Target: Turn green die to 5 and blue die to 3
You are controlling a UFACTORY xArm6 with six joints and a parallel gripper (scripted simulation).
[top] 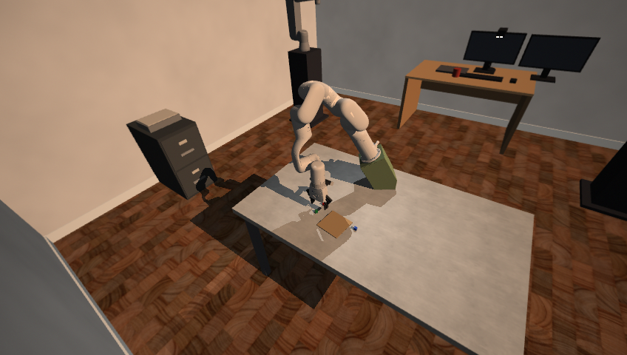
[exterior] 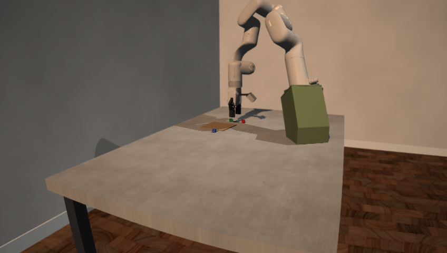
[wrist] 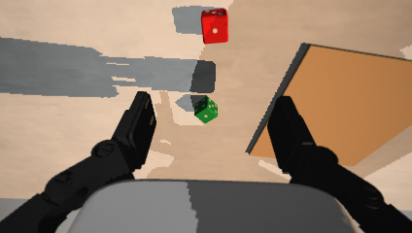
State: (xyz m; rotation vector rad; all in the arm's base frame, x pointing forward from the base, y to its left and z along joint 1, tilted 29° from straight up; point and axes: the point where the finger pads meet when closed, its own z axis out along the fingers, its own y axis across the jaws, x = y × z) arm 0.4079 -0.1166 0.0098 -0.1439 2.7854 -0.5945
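The green die is 30 mm ahead of my hand and 40 mm below it. The rest, counted from my hand: blue die: 10 mm ahead, 240 mm to the left, 40 mm below; then tan mat: 40 mm ahead, 130 mm to the left, 40 mm below; then red die: 50 mm behind, 40 mm below.
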